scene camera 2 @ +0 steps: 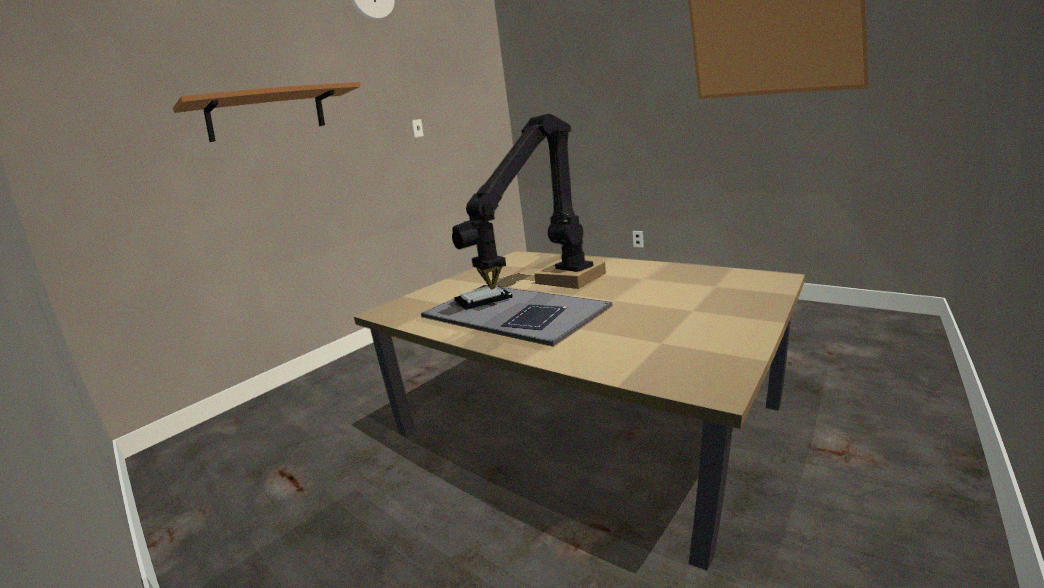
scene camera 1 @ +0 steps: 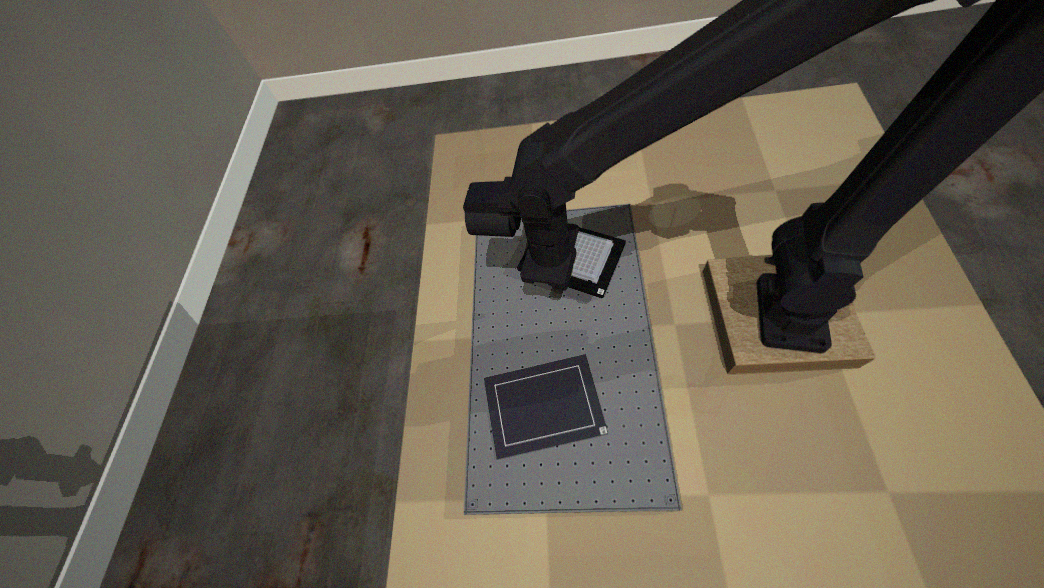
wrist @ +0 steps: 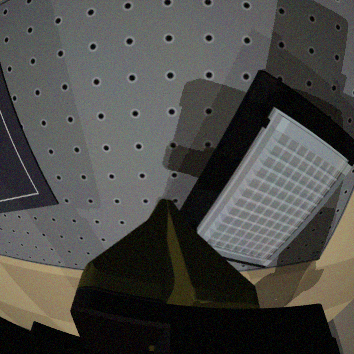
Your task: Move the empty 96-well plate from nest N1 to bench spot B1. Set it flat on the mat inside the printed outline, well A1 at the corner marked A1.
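My gripper: in scene camera 1 (555, 283), in scene camera 2, in the wrist view. Same gripper, same spot: (scene camera 2: 482, 269) and (wrist: 103, 294). Dark mat with white printed outline, same spot: (scene camera 2: 537, 317) and (scene camera 1: 539, 413).
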